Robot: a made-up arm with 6 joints.
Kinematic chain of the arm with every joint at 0, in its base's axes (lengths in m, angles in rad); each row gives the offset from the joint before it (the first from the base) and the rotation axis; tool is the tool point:
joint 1: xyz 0 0 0.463 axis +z
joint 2: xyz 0 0 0 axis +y
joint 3: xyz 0 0 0.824 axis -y
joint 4: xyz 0 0 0 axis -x
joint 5: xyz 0.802 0 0 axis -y
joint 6: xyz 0 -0.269 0 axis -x
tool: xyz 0 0 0
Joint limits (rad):
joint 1: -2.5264..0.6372
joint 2: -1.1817..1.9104
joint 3: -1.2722..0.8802
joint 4: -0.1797..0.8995
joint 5: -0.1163..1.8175
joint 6: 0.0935..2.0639
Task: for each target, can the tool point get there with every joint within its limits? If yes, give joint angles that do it. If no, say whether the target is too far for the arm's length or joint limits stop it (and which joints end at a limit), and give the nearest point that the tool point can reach.
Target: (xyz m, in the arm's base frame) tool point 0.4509 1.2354 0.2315
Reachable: no: joint limits stop it (at a limit: joint 1, joint 4) | nearest point 0.9816 0.5184 0.2315 | short by 0.892 m
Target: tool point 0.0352 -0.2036 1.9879
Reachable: yes | joints -0.0303 -0.3563 0.5853 0.7188 1.1810 1.2583
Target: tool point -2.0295 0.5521 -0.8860
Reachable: no: too far | nearest point -1.0932 -0.4432 -0.5222 | short by 1.414 m
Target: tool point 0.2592 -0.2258 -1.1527
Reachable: no: joint limits stop it (at a limit: joint 2, joint 4) | nearest point 0.4069 -0.3545 -0.5976 | short by 0.589 m
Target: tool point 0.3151 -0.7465 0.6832
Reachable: yes | joints -0.8742 0.2508 -0.6981 0.4907 0.1388 0.7442
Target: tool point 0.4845 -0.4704 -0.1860
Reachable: yes | joints -0.4562 1.3835 -0.6012 0.6817 0.8294 0.9529
